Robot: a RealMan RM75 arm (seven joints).
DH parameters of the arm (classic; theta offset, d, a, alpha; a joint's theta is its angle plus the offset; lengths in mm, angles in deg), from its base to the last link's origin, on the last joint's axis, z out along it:
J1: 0 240.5 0 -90
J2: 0 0 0 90
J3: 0 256 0 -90
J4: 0 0 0 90
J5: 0 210 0 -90
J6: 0 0 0 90
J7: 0 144 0 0
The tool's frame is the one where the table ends.
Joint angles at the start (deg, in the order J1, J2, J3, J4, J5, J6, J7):
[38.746, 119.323, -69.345, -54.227, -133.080, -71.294, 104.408]
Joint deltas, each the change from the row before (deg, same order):
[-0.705, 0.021, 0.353, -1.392, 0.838, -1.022, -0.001]
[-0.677, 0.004, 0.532, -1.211, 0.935, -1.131, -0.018]
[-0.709, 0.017, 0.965, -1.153, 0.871, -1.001, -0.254]
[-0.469, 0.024, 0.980, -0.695, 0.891, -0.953, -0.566]
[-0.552, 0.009, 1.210, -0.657, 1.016, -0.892, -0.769]
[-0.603, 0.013, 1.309, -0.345, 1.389, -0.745, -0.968]
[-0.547, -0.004, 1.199, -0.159, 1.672, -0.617, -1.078]
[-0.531, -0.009, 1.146, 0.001, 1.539, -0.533, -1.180]
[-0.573, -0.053, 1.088, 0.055, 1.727, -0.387, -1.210]
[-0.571, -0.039, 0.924, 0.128, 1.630, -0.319, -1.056]
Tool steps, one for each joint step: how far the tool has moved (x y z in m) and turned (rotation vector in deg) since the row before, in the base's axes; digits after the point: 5 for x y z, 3 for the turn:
[-0.00194, -0.00190, 0.00337, 0.046, 1.079, 0.105]
[-0.00149, -0.00214, 0.00352, -0.031, 1.236, -0.066]
[-0.00053, -0.00150, 0.00475, 0.345, 1.318, -0.082]
[-0.00056, -0.00135, 0.00371, 0.129, 1.255, 0.121]
[0.00015, -0.00120, 0.00454, 0.364, 1.410, 0.136]
[0.00077, -0.00135, 0.00422, 0.454, 1.774, 0.050]
[0.00029, -0.00119, 0.00379, 0.487, 1.947, 0.188]
[0.00101, -0.00123, 0.00346, 0.502, 1.752, 0.226]
[0.00114, -0.00102, 0.00376, 0.695, 1.840, 0.240]
[0.00138, -0.00120, 0.00316, 0.638, 1.714, 0.126]

